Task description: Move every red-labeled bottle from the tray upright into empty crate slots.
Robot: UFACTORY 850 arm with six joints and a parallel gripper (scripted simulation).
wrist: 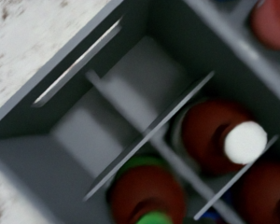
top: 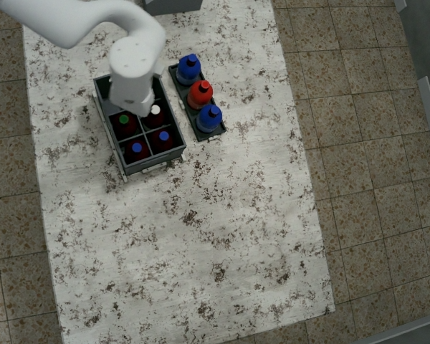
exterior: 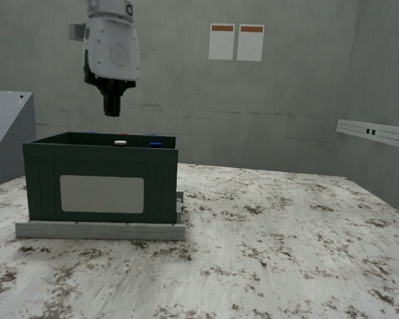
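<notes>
The red-labeled bottle is 21 cm to the left of my hand, 16 cm below it and 10 cm behind it. The rest, counted from my hand: tray: 23 cm below, 21 cm to the left, 10 cm behind; blue bottle: 18 cm to the left, 18 cm behind, 16 cm below; dark crate: 16 cm below, 2 cm to the left, 1 cm behind.
</notes>
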